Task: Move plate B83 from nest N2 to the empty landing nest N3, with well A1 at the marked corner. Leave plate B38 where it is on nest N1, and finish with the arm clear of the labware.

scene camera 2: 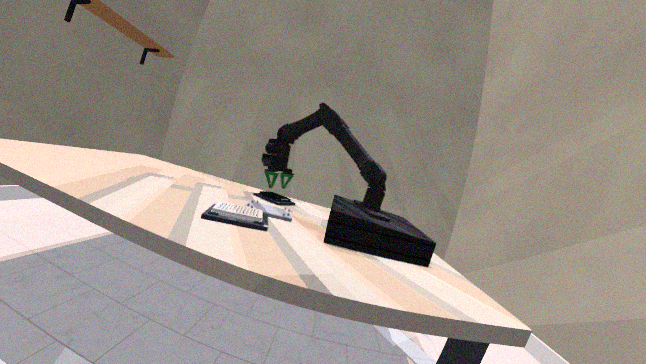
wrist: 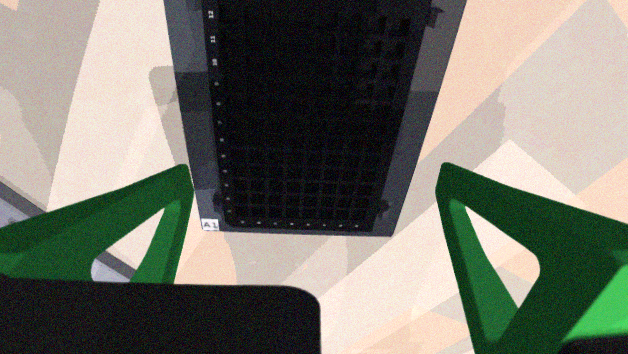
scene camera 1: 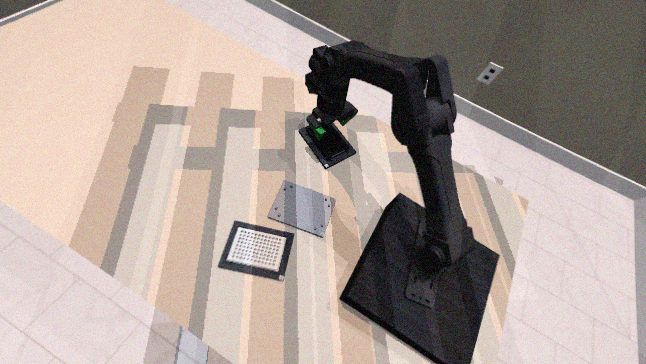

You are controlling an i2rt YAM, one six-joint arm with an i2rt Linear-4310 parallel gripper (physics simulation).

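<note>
A black well plate (scene camera 1: pixel 331 146) (scene camera 2: pixel 274 197) (wrist: pixel 300 125) sits on a dark nest (scene camera 1: pixel 341 158) (wrist: pixel 422 115), whose A1 label (wrist: pixel 210 224) is at the near left corner in the wrist view. My gripper (scene camera 1: pixel 334 125) (scene camera 2: pixel 278 186) (wrist: pixel 314 177) is open, above the black plate with its green fingertips apart on either side; it touches nothing that I can see. A white well plate (scene camera 1: pixel 256 249) (scene camera 2: pixel 237 210) sits on another dark nest (scene camera 1: pixel 250 270) (scene camera 2: pixel 235 222). The bare silver-blue nest with small pins (scene camera 1: pixel 301 209) (scene camera 2: pixel 280 212) (wrist: pixel 9 207) lies between them. I cannot read B83 or B38 on either plate.
The arm's black base block (scene camera 1: pixel 375 280) (scene camera 2: pixel 377 237) stands beside the silver-blue nest. The table's near edge (scene camera 2: pixel 250 281) runs across scene camera 2. A wall shelf (scene camera 2: pixel 120 27) is high at the upper left. Striped shadows cross the table.
</note>
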